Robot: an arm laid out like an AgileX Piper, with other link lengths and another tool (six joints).
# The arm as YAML. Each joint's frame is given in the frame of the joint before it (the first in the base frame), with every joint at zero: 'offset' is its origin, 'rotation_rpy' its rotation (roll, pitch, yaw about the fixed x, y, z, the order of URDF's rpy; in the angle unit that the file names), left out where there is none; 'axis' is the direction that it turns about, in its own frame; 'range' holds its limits. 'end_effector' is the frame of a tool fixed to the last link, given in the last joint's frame.
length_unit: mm
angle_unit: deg
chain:
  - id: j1
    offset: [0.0, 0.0, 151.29]
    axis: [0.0, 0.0, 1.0]
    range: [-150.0, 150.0]
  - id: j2
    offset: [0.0, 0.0, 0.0]
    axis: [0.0, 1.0, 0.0]
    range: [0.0, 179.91]
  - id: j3
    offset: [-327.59, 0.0, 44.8]
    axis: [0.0, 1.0, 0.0]
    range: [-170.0, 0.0]
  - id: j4
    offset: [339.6, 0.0, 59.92]
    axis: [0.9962, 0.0, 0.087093]
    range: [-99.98, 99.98]
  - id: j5
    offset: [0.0, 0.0, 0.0]
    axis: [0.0, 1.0, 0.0]
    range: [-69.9, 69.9]
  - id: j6
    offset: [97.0, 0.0, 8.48]
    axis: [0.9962, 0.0, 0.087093]
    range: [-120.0, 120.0]
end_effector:
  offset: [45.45, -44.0, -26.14]
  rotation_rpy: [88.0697, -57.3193, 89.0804]
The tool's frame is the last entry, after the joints.
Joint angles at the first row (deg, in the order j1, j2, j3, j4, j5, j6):
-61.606, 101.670, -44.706, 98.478, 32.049, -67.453
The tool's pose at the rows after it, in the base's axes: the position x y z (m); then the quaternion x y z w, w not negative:
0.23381 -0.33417 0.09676 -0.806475 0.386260 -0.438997 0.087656
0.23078 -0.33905 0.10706 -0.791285 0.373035 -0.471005 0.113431
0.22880 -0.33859 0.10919 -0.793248 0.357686 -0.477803 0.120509
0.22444 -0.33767 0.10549 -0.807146 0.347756 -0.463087 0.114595
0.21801 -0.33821 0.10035 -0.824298 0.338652 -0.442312 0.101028
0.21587 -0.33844 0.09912 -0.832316 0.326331 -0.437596 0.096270
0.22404 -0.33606 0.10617 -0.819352 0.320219 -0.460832 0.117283
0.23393 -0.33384 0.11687 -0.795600 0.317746 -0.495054 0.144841
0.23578 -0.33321 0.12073 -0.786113 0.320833 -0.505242 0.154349
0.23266 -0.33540 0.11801 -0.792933 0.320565 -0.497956 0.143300
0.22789 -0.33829 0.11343 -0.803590 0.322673 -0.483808 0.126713
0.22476 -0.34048 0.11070 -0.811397 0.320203 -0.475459 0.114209
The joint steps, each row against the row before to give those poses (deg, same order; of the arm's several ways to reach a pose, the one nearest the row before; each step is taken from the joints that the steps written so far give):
-3.814, -0.317, -0.952, -0.117, 6.818, 3.566
-2.572, -0.001, -0.527, 0.000, 6.370, -0.162
-0.754, -0.041, 0.000, -0.985, 2.285, -0.678
-0.052, 0.000, 0.000, -2.625, -0.876, 0.111
-0.001, -0.001, 0.000, -3.045, -1.954, 0.011
-0.089, 0.001, -0.001, -1.217, -0.018, -0.847
0.000, 0.000, -0.269, 1.844, 3.505, -0.107
-0.182, 0.001, -0.233, 3.272, 4.703, -0.002
-0.219, -0.089, 0.002, 1.000, 1.420, 0.484
-0.087, 0.000, -0.001, -0.641, -1.322, -0.549
-0.001, 0.001, 0.000, -1.146, -2.401, -0.393
0.001, -0.001, 0.001, -0.719, -1.450, -0.738

